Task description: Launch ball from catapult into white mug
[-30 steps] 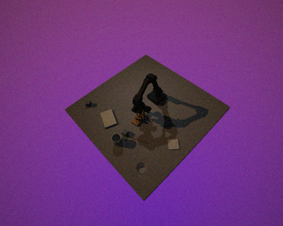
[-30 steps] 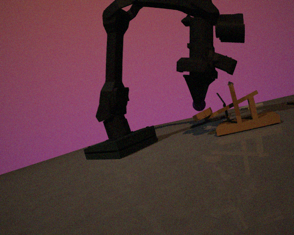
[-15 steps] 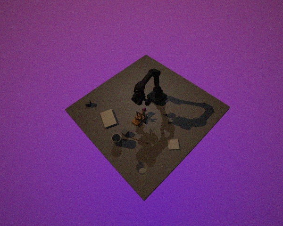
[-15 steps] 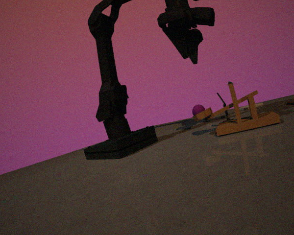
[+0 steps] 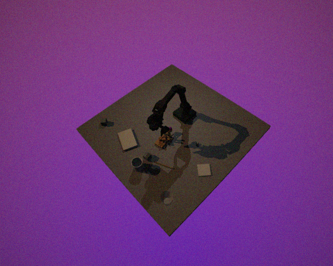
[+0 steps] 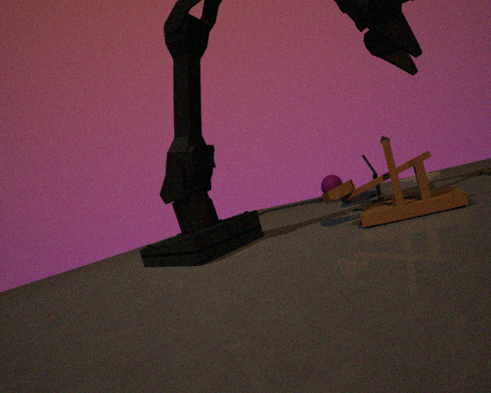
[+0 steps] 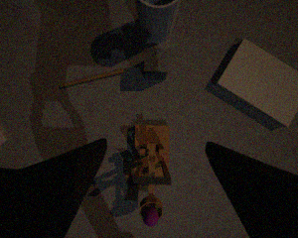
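Right now the ball is 170 mm behind my gripper tip, 10 mm to the left of it and 130 mm below it. Also, from my gripper tip: orange wooden catapult 90 mm behind, 20 mm to the left, 140 mm below; white mug 260 mm ahead, 10 mm to the right, 160 mm below; thin stick 130 mm ahead, 140 mm to the left, 190 mm below.
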